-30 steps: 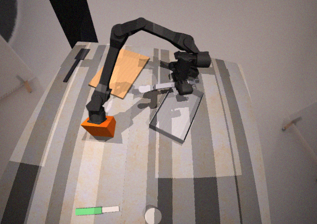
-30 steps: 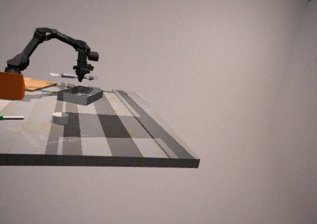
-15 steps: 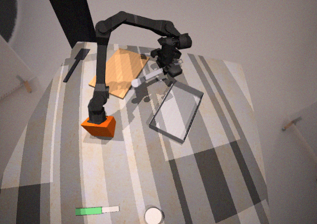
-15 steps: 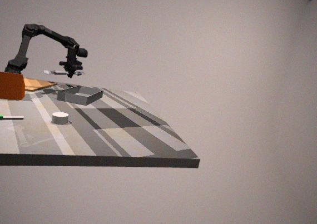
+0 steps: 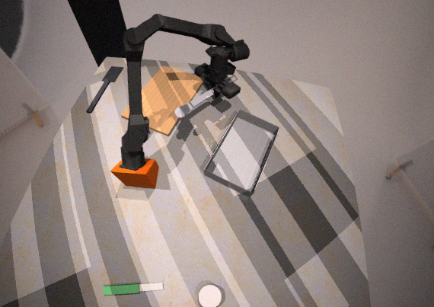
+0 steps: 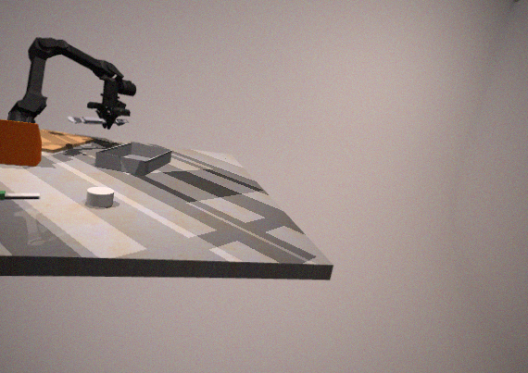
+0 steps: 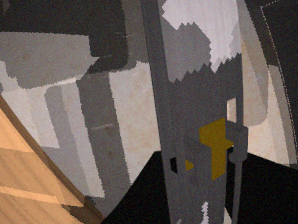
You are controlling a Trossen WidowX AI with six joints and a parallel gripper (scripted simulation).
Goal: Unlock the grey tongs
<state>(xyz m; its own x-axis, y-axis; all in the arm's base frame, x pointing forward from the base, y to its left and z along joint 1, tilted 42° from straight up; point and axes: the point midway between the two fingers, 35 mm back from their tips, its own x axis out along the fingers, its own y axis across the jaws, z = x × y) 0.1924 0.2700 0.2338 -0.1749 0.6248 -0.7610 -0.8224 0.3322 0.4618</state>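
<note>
Right now my gripper tip is 23 cm past the wooden board, 3 cm to the right of it and 9 cm above it. The rest, counted from my gripper tip: tin 16 cm ahead, 17 cm to the right, 7 cm below; black spatula 56 cm behind, 4 cm to the left, 9 cm below; yellow lock piece 1 cm ahead, 2 cm to the left, 3 cm above.
</note>
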